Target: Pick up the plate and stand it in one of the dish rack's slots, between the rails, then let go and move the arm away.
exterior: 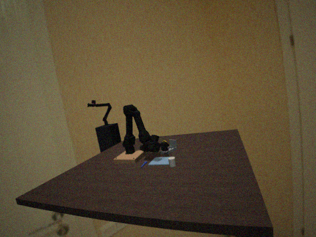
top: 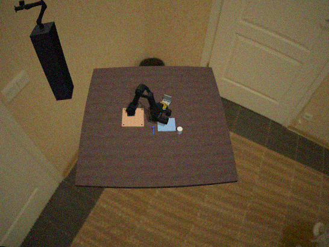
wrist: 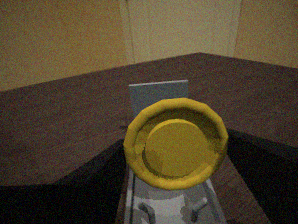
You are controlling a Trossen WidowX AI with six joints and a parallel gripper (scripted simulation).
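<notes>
Right now my gripper tip is 1 cm short of the grey dish rack, 3 cm to the right of it and 5 cm above it. From my gripper tip the other things lie so: light blue mat (17 cm to the right, 7 cm below); white cup (10 cm ahead, 25 cm to the right, 4 cm below); yellow plate (1 cm to the right).
</notes>
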